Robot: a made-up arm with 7 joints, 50 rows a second.
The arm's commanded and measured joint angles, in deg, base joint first. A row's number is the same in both.
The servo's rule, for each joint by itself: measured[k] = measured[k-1] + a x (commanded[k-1-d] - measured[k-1]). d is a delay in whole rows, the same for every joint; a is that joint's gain. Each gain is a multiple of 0.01, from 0.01 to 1. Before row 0 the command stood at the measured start. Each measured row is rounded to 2 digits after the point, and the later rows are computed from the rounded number. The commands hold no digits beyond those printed.
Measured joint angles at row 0:
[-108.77 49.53 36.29 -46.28 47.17 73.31 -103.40]
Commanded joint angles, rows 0 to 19:
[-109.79 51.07 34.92 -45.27 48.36 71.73 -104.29]
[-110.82 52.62 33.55 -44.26 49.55 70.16 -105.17]
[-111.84 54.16 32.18 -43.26 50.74 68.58 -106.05]
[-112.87 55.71 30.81 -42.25 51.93 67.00 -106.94]
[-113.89 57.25 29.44 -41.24 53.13 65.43 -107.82]
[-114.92 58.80 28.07 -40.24 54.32 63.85 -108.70]
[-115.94 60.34 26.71 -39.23 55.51 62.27 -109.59]
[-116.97 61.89 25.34 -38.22 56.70 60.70 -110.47]
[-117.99 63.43 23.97 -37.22 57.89 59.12 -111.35]
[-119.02 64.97 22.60 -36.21 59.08 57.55 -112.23]
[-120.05 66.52 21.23 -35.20 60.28 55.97 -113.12]
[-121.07 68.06 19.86 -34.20 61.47 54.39 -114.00]
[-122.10 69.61 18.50 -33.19 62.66 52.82 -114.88]
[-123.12 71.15 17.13 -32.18 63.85 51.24 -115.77]
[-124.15 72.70 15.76 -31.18 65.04 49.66 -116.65]
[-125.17 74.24 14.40 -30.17 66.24 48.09 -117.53]
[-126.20 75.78 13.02 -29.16 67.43 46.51 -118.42]
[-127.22 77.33 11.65 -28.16 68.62 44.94 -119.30]
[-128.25 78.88 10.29 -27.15 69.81 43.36 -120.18]
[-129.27 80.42 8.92 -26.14 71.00 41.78 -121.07]
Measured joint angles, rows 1 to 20:
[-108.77 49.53 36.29 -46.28 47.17 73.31 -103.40]
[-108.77 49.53 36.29 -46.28 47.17 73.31 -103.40]
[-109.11 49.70 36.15 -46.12 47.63 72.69 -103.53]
[-109.67 50.02 35.89 -45.82 48.38 71.70 -103.78]
[-110.39 50.48 35.52 -45.41 49.30 70.48 -104.12]
[-111.21 51.06 35.05 -44.90 50.33 69.12 -104.54]
[-112.09 51.74 34.49 -44.31 51.42 67.68 -105.03]
[-113.02 52.52 33.85 -43.66 52.55 66.19 -105.58]
[-113.98 53.38 33.14 -42.95 53.70 64.66 -106.18]
[-114.97 54.32 32.36 -42.19 54.87 63.12 -106.82]
[-115.97 55.32 31.52 -41.39 56.05 61.56 -107.50]
[-116.98 56.38 30.63 -40.56 57.23 60.00 -108.21]
[-117.99 57.50 29.69 -39.70 58.42 58.43 -108.95]
[-119.01 58.66 28.71 -38.82 59.61 56.85 -109.71]
[-120.03 59.86 27.69 -37.92 60.80 55.28 -110.49]
[-121.05 61.10 26.63 -37.00 61.99 53.70 -111.28]
[-122.07 62.38 25.54 -36.07 63.18 52.12 -112.09]
[-123.09 63.68 24.43 -35.13 64.37 50.55 -112.91]
[-124.12 65.01 23.29 -34.17 65.56 48.97 -113.74]
[-125.14 66.37 22.13 -33.21 66.75 47.40 -114.57]
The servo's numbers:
d 2
a 0.33 0.11 0.10 0.16 0.39 0.39 0.15

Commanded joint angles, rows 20 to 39:
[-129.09 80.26 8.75 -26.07 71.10 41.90 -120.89]
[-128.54 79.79 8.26 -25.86 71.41 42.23 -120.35]
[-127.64 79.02 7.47 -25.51 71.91 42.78 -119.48]
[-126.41 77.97 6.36 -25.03 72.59 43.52 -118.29]
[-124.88 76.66 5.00 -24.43 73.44 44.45 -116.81]
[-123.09 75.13 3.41 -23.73 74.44 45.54 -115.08]
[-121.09 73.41 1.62 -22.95 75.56 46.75 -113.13]
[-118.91 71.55 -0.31 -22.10 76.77 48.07 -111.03]
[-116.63 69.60 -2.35 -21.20 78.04 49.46 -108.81]
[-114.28 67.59 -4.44 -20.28 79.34 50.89 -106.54]
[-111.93 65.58 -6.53 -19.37 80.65 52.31 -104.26]
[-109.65 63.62 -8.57 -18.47 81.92 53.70 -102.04]
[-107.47 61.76 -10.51 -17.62 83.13 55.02 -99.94]
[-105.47 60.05 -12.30 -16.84 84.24 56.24 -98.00]
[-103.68 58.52 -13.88 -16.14 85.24 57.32 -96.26]
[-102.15 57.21 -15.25 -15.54 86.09 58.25 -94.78]
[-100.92 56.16 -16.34 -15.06 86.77 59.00 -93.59]
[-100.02 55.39 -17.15 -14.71 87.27 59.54 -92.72]
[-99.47 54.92 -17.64 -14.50 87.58 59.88 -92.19]
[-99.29 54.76 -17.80 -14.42 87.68 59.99 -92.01]
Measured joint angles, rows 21 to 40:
[-126.17 67.75 20.95 -32.24 67.94 45.82 -115.41]
[-127.19 69.14 19.75 -31.26 69.13 44.24 -116.26]
[-127.82 70.36 18.65 -30.43 69.90 43.33 -116.95]
[-128.06 71.40 17.61 -29.70 70.49 42.90 -117.46]
[-127.92 72.24 16.60 -29.03 71.04 42.85 -117.76]
[-127.42 72.87 15.58 -28.39 71.64 43.11 -117.84]
[-126.58 73.29 14.52 -27.76 72.34 43.63 -117.69]
[-125.43 73.49 13.41 -27.12 73.16 44.37 -117.30]
[-124.00 73.48 12.23 -26.45 74.10 45.30 -116.67]
[-122.32 73.27 10.98 -25.75 75.14 46.38 -115.82]
[-120.44 72.87 9.65 -25.02 76.27 47.58 -114.77]
[-118.41 72.29 8.24 -24.26 77.47 48.87 -113.54]
[-116.27 71.55 6.76 -23.48 78.71 50.21 -112.15]
[-114.09 70.68 5.23 -22.68 79.96 51.57 -110.63]
[-111.91 69.70 3.66 -21.87 81.20 52.92 -109.03]
[-109.78 68.64 2.06 -21.07 82.39 54.21 -107.38]
[-107.77 67.53 0.47 -20.28 83.50 55.42 -105.71]
[-105.92 66.39 -1.10 -19.52 84.51 56.52 -104.07]
[-104.27 65.26 -2.62 -18.81 85.39 57.49 -102.50]
[-102.87 64.17 -4.07 -18.15 86.12 58.29 -101.03]

